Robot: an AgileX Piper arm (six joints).
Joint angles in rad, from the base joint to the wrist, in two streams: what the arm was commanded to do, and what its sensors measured. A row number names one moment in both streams.
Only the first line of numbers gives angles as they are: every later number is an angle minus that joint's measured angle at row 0.
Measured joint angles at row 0:
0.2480 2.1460 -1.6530 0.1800 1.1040 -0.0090
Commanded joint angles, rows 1 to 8:
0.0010 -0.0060 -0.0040 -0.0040 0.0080 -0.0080
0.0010 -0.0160 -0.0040 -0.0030 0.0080 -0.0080
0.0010 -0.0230 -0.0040 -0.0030 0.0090 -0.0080
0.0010 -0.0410 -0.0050 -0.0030 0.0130 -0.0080
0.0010 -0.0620 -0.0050 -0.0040 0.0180 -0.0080
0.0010 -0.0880 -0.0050 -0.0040 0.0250 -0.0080
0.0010 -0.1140 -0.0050 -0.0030 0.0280 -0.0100
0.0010 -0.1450 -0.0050 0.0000 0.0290 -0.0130
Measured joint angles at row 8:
0.0000 -0.1020 0.0000 -0.0030 0.0150 -0.0030
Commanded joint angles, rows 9 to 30:
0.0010 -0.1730 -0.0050 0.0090 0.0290 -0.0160
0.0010 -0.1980 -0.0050 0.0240 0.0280 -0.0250
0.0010 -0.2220 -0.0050 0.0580 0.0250 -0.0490
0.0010 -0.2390 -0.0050 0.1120 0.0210 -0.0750
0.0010 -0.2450 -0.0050 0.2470 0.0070 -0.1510
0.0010 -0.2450 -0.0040 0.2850 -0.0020 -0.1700
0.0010 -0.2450 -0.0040 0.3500 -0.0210 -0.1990
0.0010 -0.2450 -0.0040 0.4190 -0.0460 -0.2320
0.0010 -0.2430 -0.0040 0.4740 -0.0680 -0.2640
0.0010 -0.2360 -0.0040 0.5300 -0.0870 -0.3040
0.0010 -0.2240 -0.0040 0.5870 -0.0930 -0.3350
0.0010 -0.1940 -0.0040 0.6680 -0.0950 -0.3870
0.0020 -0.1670 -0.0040 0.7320 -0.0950 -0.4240
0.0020 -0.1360 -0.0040 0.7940 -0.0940 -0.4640
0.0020 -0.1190 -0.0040 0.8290 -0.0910 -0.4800
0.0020 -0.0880 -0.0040 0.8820 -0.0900 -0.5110
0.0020 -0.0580 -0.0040 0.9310 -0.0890 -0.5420
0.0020 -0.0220 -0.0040 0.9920 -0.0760 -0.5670
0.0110 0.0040 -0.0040 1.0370 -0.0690 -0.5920
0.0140 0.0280 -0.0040 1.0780 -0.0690 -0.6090
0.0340 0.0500 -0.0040 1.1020 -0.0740 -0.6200
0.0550 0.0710 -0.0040 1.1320 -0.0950 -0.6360
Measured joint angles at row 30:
0.0280 0.0500 0.0000 1.0760 -0.0860 -0.6010
